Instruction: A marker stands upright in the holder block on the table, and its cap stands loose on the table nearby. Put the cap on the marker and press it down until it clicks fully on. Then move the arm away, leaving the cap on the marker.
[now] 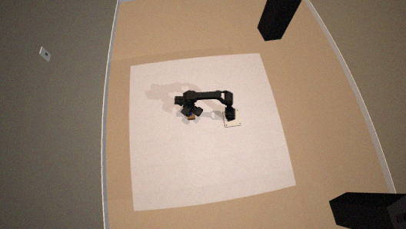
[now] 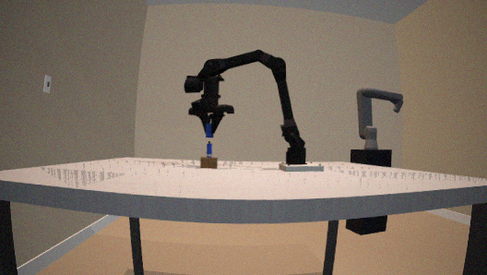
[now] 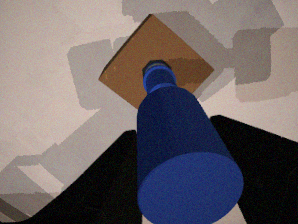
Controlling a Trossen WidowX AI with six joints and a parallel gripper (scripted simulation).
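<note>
The marker collar lies 70 mm below my gripper tip. Also, from my gripper tip: holder block 110 mm below; then blue cap 10 mm above.
</note>
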